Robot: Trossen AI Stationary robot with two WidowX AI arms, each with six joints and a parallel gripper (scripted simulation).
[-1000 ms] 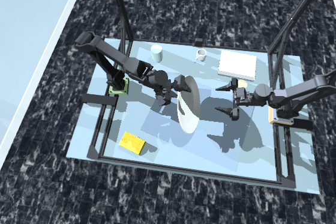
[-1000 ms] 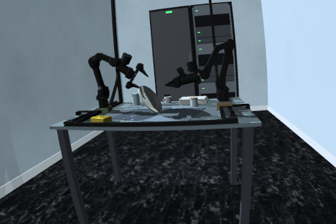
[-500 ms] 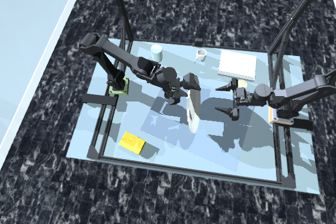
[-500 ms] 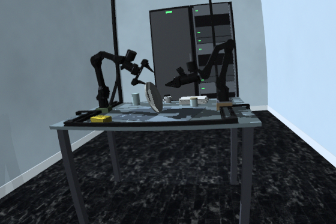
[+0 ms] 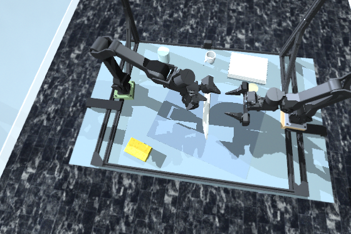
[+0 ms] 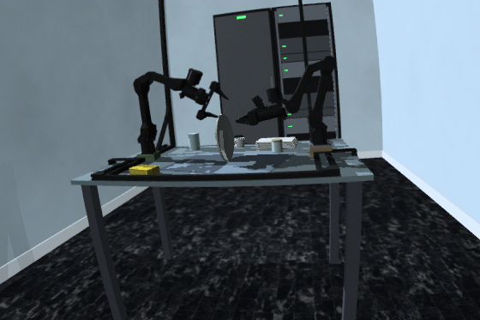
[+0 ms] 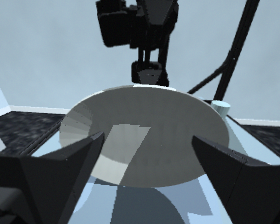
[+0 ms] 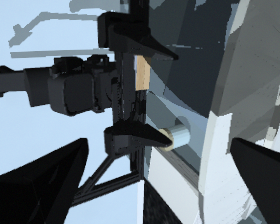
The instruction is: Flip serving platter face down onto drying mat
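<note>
Right now the white oval serving platter is 15 cm below my right hand and 1 cm to the left of it. Also, from my right hand: white folded stack (32 cm behind, 24 cm below, 21 cm to the left); then blue drying mat (26 cm below, 3 cm to the left, 3 cm ahead); then white mug (34 cm behind, 23 cm below, 1 cm to the right).
Now: the white oval serving platter 11 cm to the right of my left hand, 8 cm below it and 1 cm ahead of it. The rest, counted from my left hand: white folded stack (31 cm behind, 17 cm below, 9 cm to the left); blue drying mat (19 cm below, 9 cm to the right, 4 cm ahead); white mug (33 cm behind, 16 cm below, 13 cm to the right).
</note>
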